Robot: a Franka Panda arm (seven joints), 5 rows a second.
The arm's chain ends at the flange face. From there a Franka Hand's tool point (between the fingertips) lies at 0.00 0.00 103.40 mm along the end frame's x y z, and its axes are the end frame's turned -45 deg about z.
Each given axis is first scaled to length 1.
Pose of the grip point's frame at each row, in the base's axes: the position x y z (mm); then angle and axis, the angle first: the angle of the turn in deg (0 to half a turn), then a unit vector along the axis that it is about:
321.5 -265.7 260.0 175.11 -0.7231 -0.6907 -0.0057
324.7 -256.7 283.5 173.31 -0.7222 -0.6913 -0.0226
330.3 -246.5 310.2 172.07 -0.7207 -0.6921 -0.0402
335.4 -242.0 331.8 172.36 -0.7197 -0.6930 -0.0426
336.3 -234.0 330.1 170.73 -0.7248 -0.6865 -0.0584
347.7 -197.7 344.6 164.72 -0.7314 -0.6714 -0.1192
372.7 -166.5 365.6 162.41 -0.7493 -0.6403 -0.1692
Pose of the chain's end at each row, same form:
326.7 -272.9 363.0 175.23 -0.9323 -0.3614 0.0111
329.7 -268.6 386.1 172.83 -0.9320 -0.3624 0.0015
334.2 -262.5 412.3 170.91 -0.9314 -0.3639 -0.0106
338.6 -258.0 433.9 171.07 -0.9309 -0.3651 -0.0138
339.0 -254.3 431.4 168.87 -0.9337 -0.3574 -0.0230
348.3 -233.9 441.5 160.65 -0.9377 -0.3423 -0.0591
367.1 -211.8 458.4 156.31 -0.9464 -0.3078 -0.0981

